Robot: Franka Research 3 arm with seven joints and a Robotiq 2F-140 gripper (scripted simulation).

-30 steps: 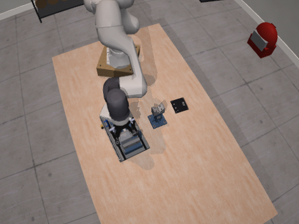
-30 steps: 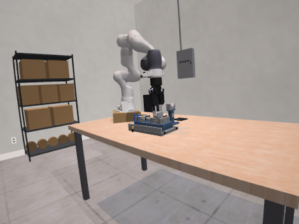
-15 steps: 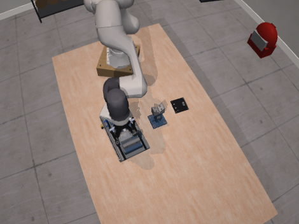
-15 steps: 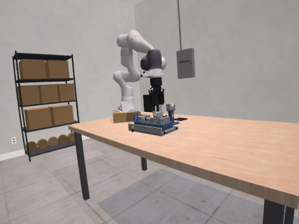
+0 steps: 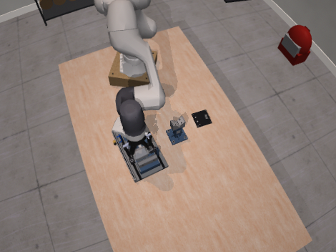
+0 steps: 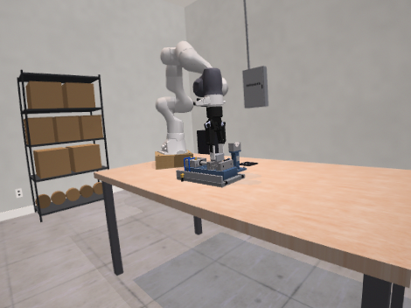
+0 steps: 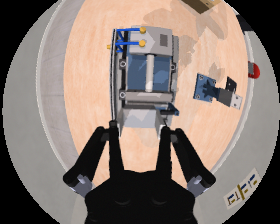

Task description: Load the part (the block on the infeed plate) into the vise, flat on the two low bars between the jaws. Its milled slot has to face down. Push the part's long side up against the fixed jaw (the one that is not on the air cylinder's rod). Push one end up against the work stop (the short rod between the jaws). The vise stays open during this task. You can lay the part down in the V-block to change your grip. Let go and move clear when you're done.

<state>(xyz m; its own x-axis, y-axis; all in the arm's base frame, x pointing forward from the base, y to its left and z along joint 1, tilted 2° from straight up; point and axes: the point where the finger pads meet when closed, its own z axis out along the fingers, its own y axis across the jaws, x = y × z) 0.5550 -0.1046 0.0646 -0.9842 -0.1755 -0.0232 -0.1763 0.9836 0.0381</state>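
My hand is 3 cm above the part. Also, from my hand: vise: 7 cm behind, 1 cm to the left, 10 cm below; black infeed plate: 16 cm behind, 39 cm to the left, 14 cm below.
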